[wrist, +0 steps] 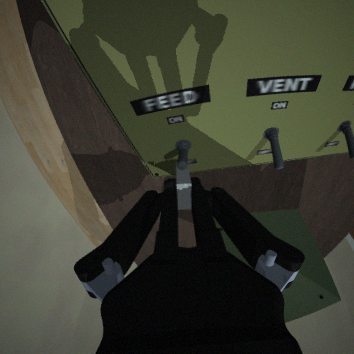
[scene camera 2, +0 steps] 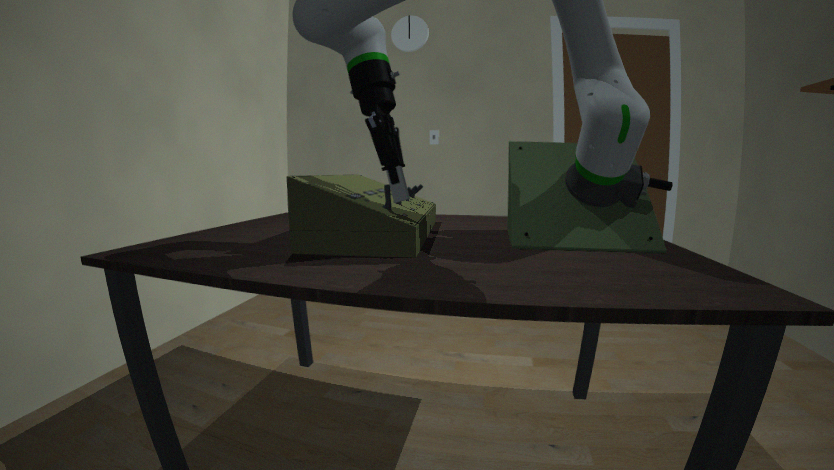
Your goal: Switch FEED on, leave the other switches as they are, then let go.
My gripper shows in the wrist view and in scene camera 2. One and the same spot on my gripper: [scene camera 2: 387,144] is [wrist: 147,234].
